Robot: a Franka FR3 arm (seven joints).
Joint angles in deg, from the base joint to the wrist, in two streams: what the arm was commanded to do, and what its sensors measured. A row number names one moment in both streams.
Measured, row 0: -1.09, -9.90, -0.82, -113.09, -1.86, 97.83, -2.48
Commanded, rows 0 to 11: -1.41, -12.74, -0.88, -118.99, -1.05, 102.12, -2.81; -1.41, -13.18, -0.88, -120.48, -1.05, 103.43, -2.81; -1.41, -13.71, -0.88, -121.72, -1.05, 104.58, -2.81; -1.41, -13.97, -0.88, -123.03, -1.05, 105.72, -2.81; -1.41, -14.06, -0.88, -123.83, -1.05, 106.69, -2.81; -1.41, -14.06, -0.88, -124.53, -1.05, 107.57, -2.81; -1.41, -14.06, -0.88, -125.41, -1.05, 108.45, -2.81; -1.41, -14.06, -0.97, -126.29, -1.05, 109.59, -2.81; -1.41, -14.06, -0.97, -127.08, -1.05, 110.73, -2.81; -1.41, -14.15, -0.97, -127.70, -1.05, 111.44, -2.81; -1.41, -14.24, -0.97, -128.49, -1.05, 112.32, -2.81; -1.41, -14.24, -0.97, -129.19, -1.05, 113.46, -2.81
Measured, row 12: -1.09, -11.94, -0.95, -125.02, -1.86, 109.57, -2.47
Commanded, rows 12 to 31: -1.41, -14.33, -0.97, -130.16, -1.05, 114.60, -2.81; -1.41, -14.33, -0.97, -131.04, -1.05, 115.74, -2.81; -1.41, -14.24, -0.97, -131.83, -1.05, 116.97, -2.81; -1.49, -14.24, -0.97, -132.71, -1.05, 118.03, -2.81; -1.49, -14.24, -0.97, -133.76, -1.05, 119.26, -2.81; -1.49, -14.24, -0.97, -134.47, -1.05, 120.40, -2.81; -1.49, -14.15, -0.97, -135.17, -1.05, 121.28, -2.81; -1.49, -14.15, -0.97, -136.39, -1.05, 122.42, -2.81; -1.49, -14.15, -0.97, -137.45, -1.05, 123.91, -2.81; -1.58, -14.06, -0.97, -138.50, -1.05, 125.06, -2.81; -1.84, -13.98, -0.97, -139.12, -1.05, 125.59, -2.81; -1.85, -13.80, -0.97, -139.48, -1.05, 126.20, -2.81; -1.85, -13.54, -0.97, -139.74, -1.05, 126.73, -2.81; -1.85, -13.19, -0.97, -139.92, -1.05, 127.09, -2.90; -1.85, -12.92, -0.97, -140.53, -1.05, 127.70, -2.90; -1.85, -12.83, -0.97, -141.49, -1.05, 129.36, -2.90; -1.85, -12.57, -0.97, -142.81, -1.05, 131.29, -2.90; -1.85, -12.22, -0.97, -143.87, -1.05, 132.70, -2.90; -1.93, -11.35, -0.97, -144.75, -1.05, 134.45, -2.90; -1.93, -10.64, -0.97, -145.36, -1.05, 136.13, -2.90
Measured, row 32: -1.21, -11.66, -1.20, -141.68, -1.86, 130.33, -2.46
